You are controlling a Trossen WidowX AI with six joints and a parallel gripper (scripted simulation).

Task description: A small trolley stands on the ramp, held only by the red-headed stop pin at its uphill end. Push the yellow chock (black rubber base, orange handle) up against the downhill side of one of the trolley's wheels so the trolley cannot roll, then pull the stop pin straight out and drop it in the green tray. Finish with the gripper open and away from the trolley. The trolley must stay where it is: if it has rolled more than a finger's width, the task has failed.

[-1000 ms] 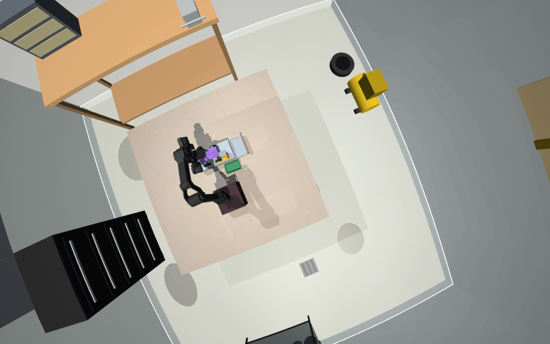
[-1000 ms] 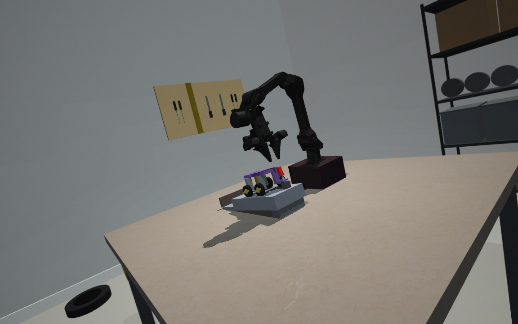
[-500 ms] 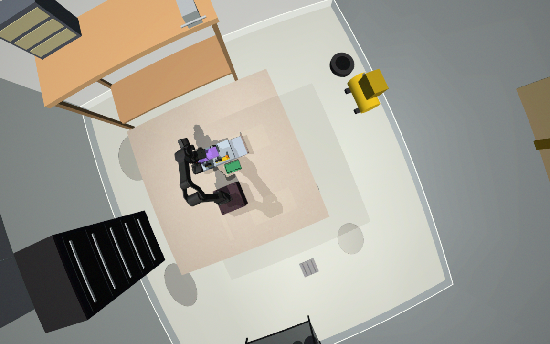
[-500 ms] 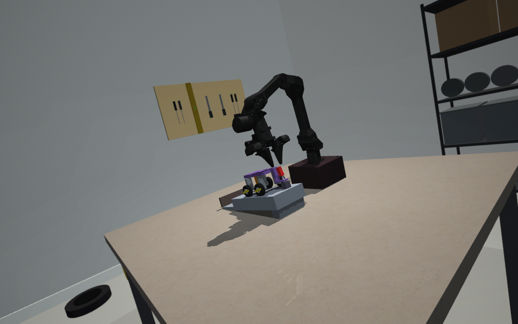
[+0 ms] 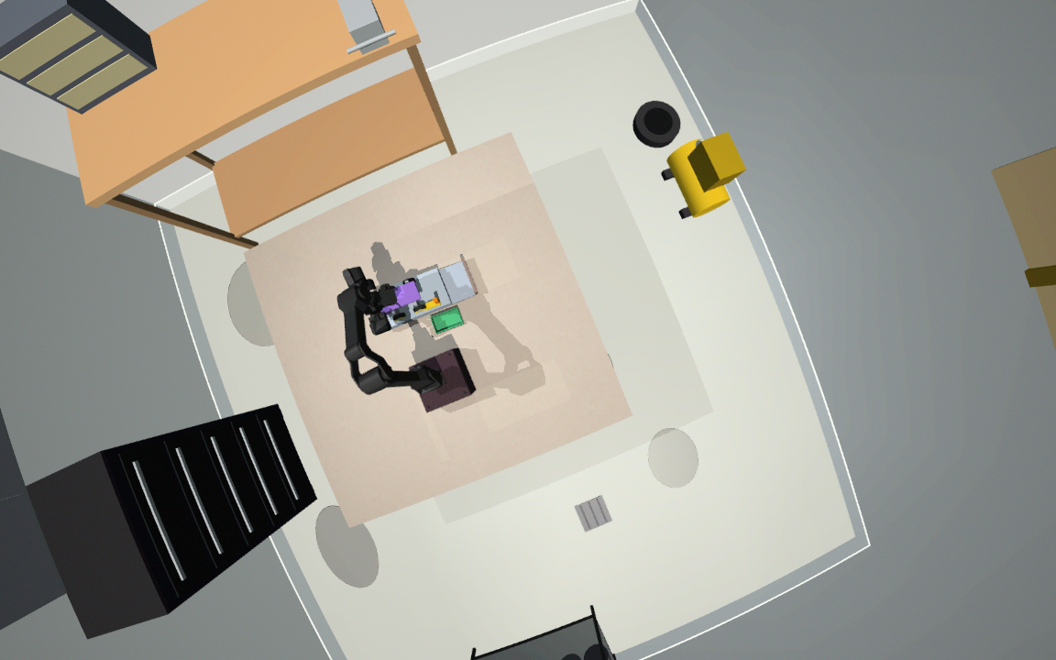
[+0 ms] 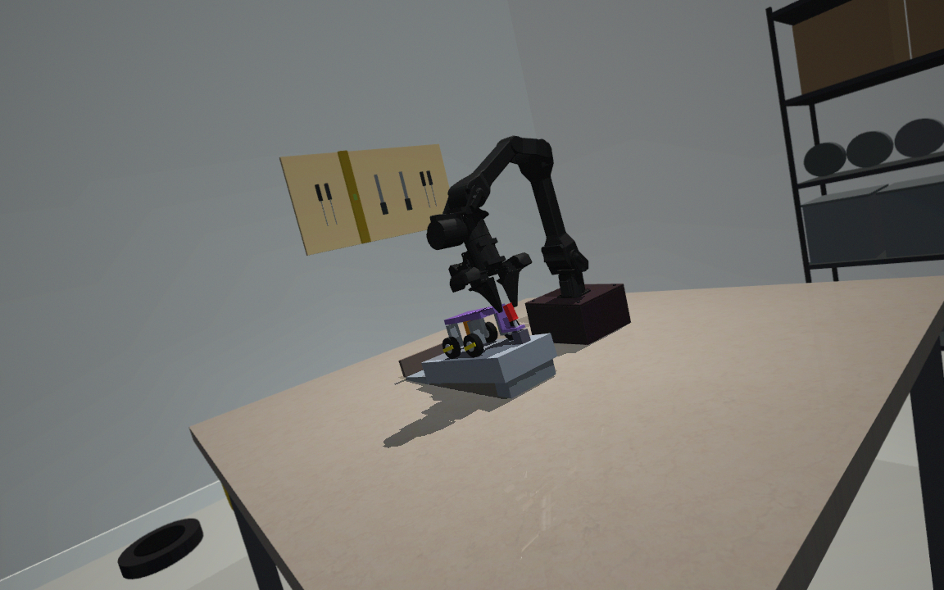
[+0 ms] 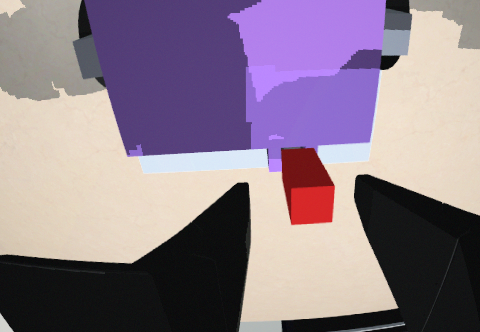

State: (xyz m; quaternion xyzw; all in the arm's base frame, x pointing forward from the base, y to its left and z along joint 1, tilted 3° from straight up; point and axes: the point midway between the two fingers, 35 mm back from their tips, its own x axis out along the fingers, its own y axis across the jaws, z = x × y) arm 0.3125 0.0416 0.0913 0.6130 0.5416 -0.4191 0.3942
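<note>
My gripper tip is 3 cm above the red-headed stop pin and 1 cm to the right of it. Round my gripper tip: grey ramp 11 cm below, 10 cm to the right, 1 cm ahead; purple trolley 9 cm to the right, 4 cm below, 1 cm ahead; yellow chock 17 cm to the right, 7 cm below, 6 cm behind.
</note>
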